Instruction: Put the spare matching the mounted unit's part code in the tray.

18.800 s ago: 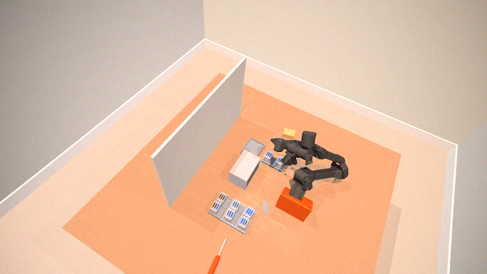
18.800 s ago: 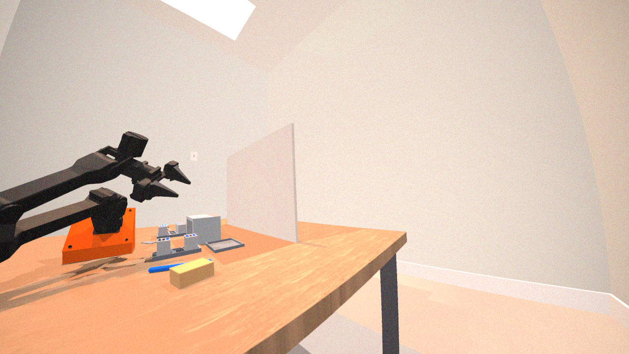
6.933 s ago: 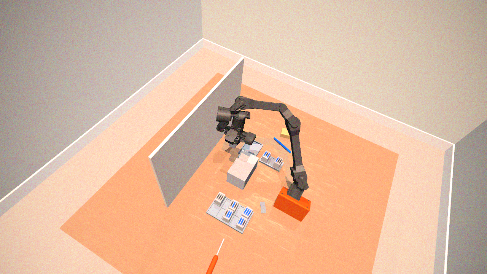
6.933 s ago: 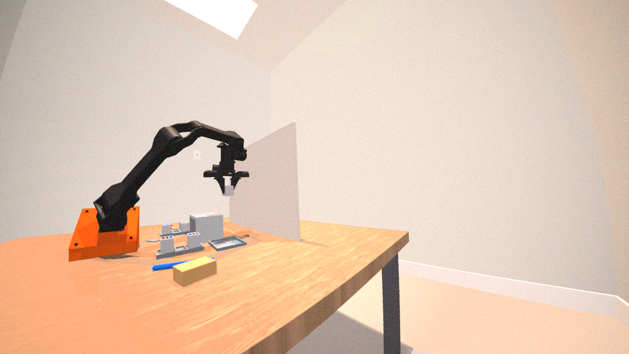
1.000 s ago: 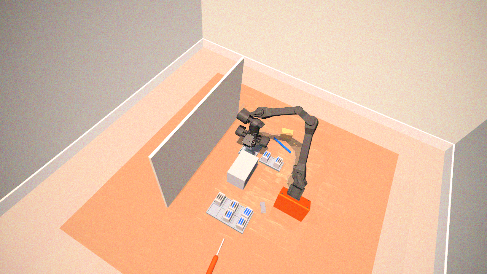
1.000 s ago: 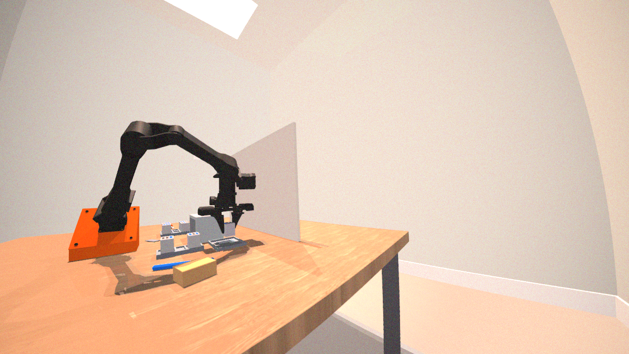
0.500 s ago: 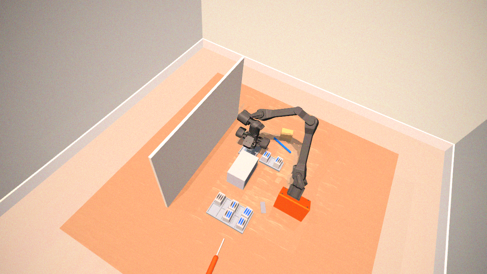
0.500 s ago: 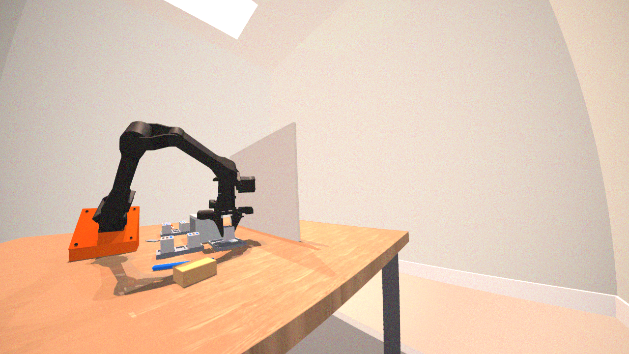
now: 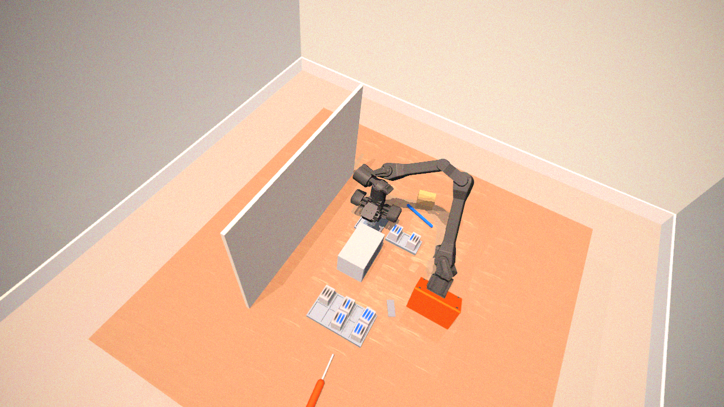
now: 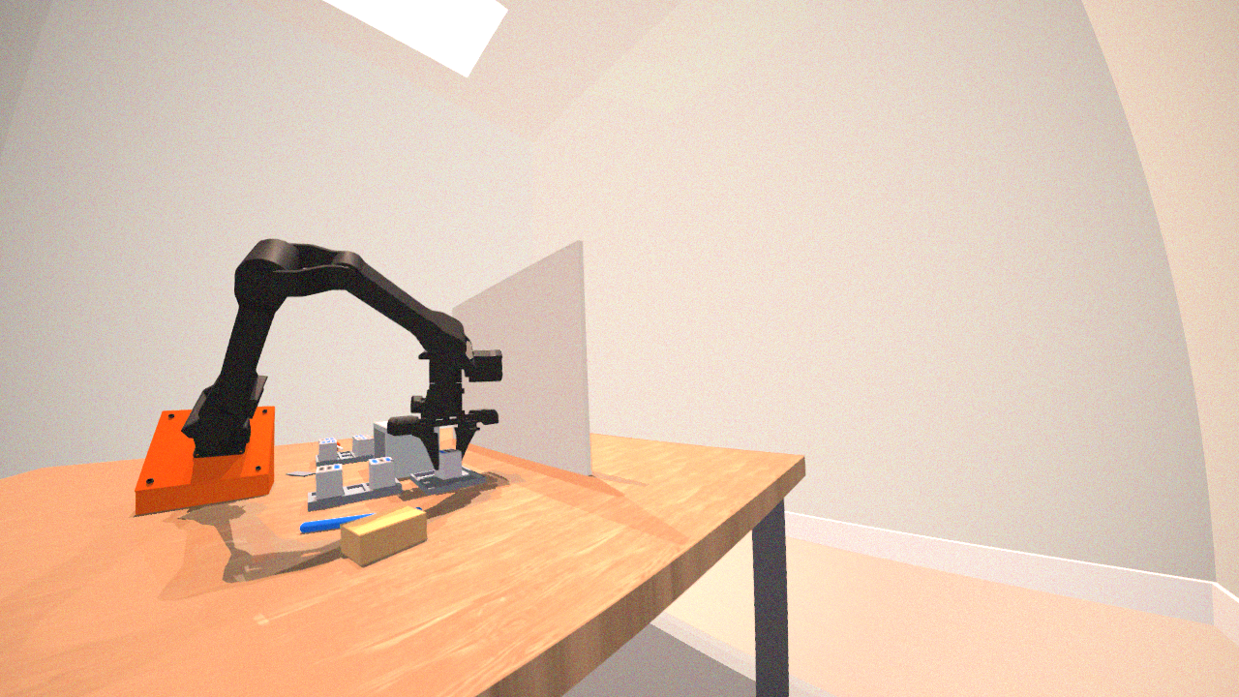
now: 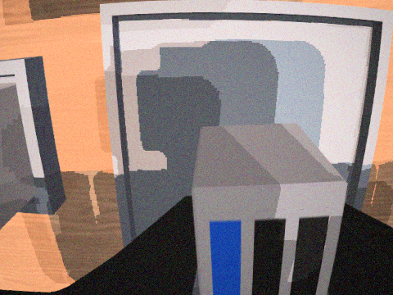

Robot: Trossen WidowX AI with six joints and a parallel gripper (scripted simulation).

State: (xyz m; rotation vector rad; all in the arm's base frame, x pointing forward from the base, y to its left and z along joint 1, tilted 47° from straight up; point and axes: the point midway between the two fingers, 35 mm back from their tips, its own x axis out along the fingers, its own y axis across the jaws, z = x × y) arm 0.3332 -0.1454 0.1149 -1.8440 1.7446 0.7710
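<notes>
Now: gripper tip 2 cm below the grey spare block. Also, from my gripper tip: blue pen 14 cm behind, 13 cm to the right, 2 cm below; then grey box-shaped unit 18 cm to the left, 4 cm behind, 3 cm above; then grey tray 2 cm below.
</notes>
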